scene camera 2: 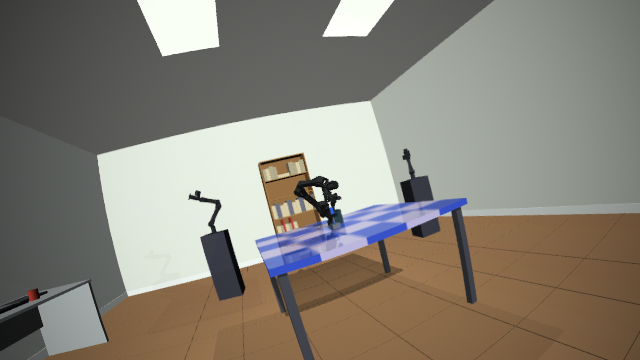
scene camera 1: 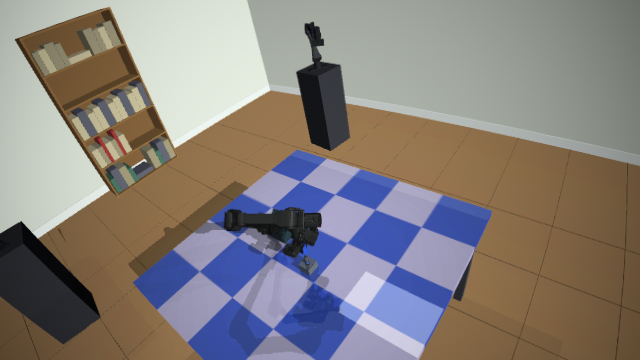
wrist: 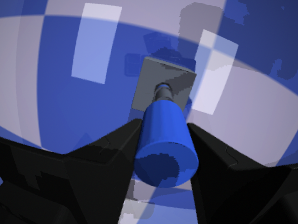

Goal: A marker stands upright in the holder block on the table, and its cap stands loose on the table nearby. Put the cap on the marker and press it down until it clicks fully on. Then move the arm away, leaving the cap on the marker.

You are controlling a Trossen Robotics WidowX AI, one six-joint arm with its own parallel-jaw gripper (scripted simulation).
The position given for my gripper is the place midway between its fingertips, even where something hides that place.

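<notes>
Blue marker cap [wrist: 165, 156] held in my gripper [wrist: 163, 127].
</notes>
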